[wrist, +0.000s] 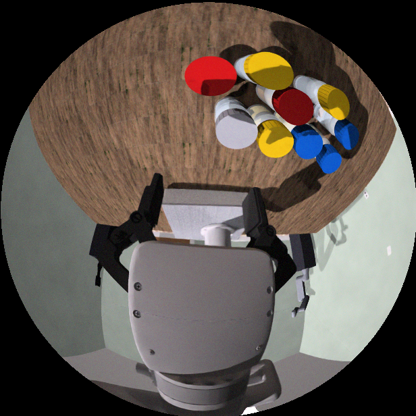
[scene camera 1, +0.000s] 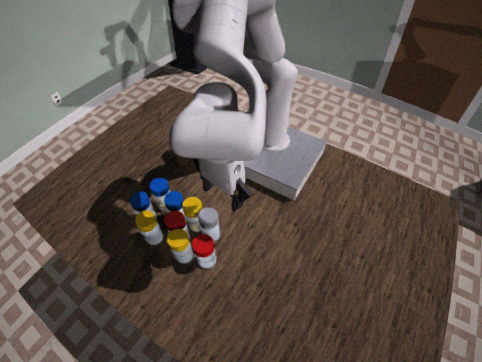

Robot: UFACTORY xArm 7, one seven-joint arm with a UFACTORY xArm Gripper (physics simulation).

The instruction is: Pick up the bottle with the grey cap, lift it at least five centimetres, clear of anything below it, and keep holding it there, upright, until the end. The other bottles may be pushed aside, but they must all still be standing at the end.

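Pixels of known places: gripper, fingertip midpoint: (scene camera 1: pixel 222 197); arm's base, link origin: (scene camera 1: pixel 272 140).
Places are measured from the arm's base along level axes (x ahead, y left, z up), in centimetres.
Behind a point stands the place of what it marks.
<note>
The bottle with the grey cap (scene camera 1: pixel 209 224) {z 5.2, x 43.3, y 5.6 cm} (wrist: pixel 235 125) stands upright at the edge of a tight group of bottles. A yellow-capped bottle (scene camera 1: pixel 192 207) {z 5.3, x 41.9, y -1.5 cm} (wrist: pixel 275 140) stands close beside it. A bright red-capped bottle (scene camera 1: pixel 204 247) {z 5.4, x 49.4, y 8.7 cm} (wrist: pixel 211 76) stands on another side of it, and a dark red-capped bottle (scene camera 1: pixel 175 223) {z 5.4, x 48.4, y -1.9 cm} (wrist: pixel 293 106) stands further in. My gripper (scene camera 1: pixel 222 196) {z 12.9, x 38.8, y 7.0 cm} (wrist: pixel 206 188) is open and empty. It hangs above the table on the robot-base side of the group, apart from the grey-capped bottle. Its far finger is partly hidden in the scene view.
Two more yellow-capped bottles (scene camera 1: pixel 179 242) {z 5.4, x 52.0, y 2.7 cm} (wrist: pixel 267 70) and several blue-capped bottles (scene camera 1: pixel 159 187) {z 5.3, x 42.2, y -14.2 cm} (wrist: pixel 307 141) stand upright in the group. The grey base slab (scene camera 1: pixel 302 150) {z 0.3, x -1.2, y 11.7 cm} (wrist: pixel 200 197) lies behind the gripper on the brown wooden surface (scene camera 1: pixel 325 260) {z -5.1, x 30.1, y 35.8 cm} (wrist: pixel 115 110).
</note>
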